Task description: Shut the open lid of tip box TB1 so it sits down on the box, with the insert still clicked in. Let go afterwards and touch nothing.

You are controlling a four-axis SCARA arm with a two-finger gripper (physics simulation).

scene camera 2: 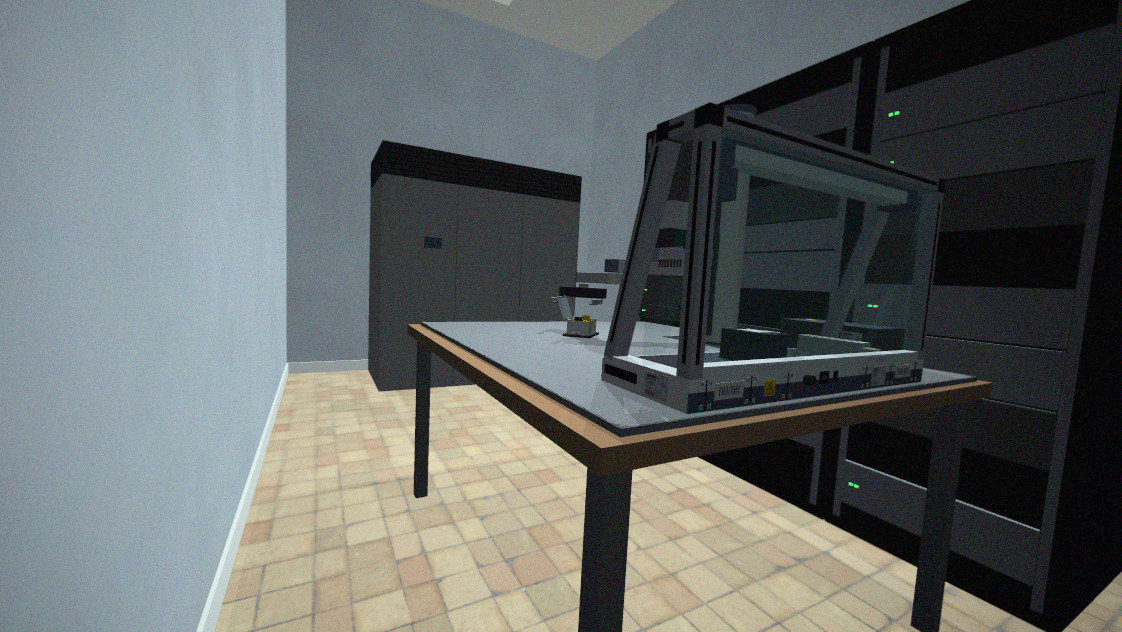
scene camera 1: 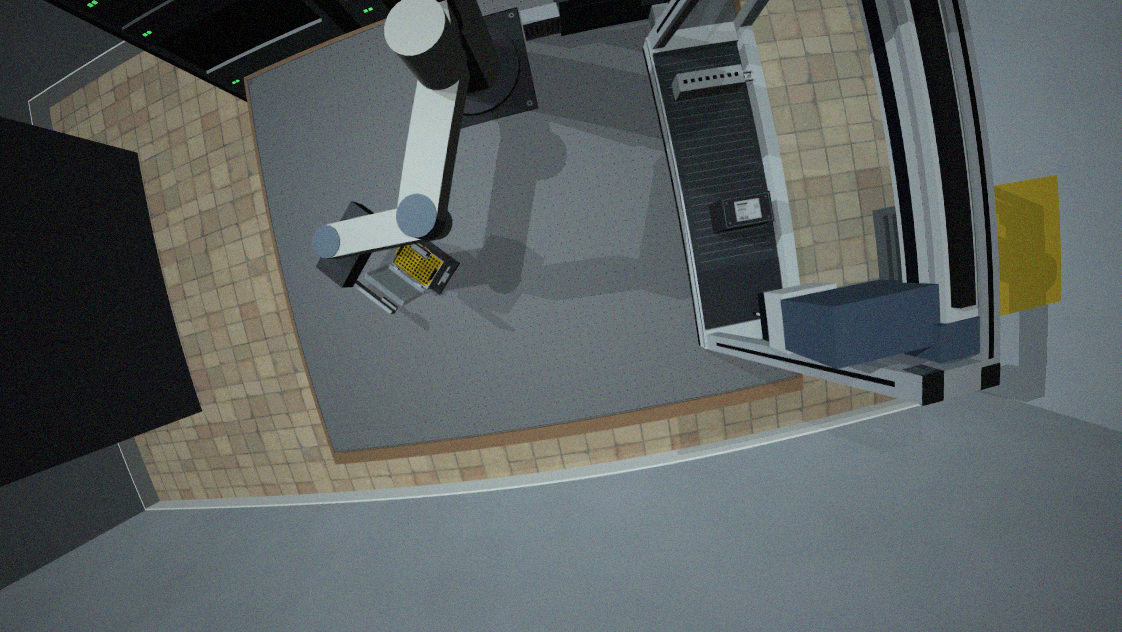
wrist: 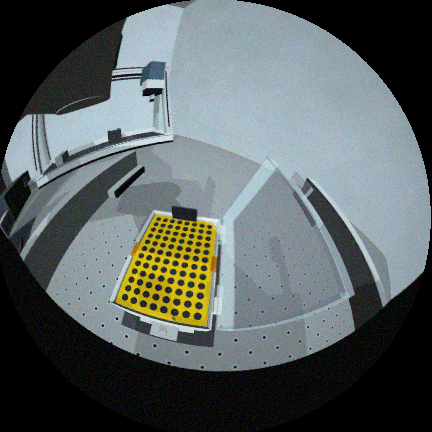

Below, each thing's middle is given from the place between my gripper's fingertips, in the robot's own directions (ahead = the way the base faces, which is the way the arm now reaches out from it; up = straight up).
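My hand is 3 cm above the clear lid [scene camera 1: 390, 280], 1 cm past it and 5 cm to the left of it. There's also the yellow perforated insert [scene camera 1: 422, 269], and that's 7 cm below my hand, 1 cm to the right of it and 6 cm behind it.
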